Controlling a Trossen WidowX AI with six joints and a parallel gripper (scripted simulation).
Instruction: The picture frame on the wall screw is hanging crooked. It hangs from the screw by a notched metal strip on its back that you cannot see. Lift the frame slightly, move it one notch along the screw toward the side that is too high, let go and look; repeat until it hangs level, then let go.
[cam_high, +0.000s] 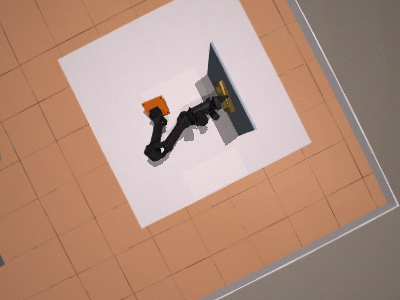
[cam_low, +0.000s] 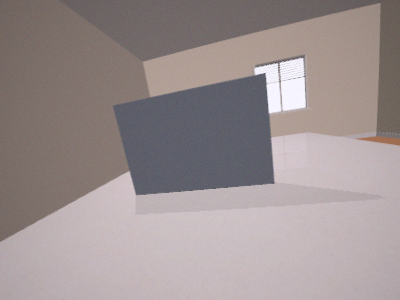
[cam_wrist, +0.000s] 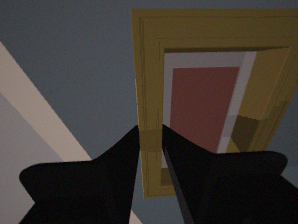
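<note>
My gripper tip is now 10 mm to the right of the picture frame and 50 mm above it. Also, from my gripper tip: wall panel: 20 mm ahead, 10 mm to the left, 70 mm below.
</note>
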